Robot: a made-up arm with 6 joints.
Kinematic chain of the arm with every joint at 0, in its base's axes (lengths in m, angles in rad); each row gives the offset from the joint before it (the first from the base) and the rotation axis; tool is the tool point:
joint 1: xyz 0 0 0.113 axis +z
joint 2: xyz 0 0.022 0 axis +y
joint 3: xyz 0 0 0.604 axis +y
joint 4: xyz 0 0 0.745 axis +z
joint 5: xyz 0 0 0 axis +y
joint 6: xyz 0 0 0.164 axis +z
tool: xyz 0 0 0
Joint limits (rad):
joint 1: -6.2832..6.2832
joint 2: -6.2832..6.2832
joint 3: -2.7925..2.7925
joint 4: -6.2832..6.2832
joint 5: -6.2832..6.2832
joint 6: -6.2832..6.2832
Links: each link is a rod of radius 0.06 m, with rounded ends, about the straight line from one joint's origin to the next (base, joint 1, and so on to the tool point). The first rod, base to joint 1, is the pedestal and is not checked.
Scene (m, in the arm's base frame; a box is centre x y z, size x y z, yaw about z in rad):
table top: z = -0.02
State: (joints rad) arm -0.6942 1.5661 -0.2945 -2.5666 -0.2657 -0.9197
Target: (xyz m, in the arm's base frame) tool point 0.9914 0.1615 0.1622
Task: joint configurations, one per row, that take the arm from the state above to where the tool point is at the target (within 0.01 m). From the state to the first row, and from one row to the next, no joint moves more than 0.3 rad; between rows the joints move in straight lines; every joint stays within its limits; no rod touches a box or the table.
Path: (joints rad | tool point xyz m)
1: -0.5669 1.3950 0.0009 -2.5769 -0.3985 -0.9197 | 1.2841 -0.7510 0.3216
2: -0.4397 1.2239 0.2963 -2.5872 -0.5313 -0.9197 | 1.3463 -0.5606 0.2926
3: -0.3124 1.0529 0.5918 -2.5975 -0.6642 -0.9197 | 1.3457 -0.3565 0.2612
4: -0.1851 0.8818 0.8872 -2.6078 -0.7970 -0.9197 | 1.2821 -0.1570 0.2287
5: -0.0579 0.7107 1.1826 -2.6181 -0.9298 -0.9197 | 1.1607 0.0206 0.1956
6: 0.0694 0.5396 1.4780 -2.6284 -1.0626 -0.9197 | 0.9914 0.1615 0.1622

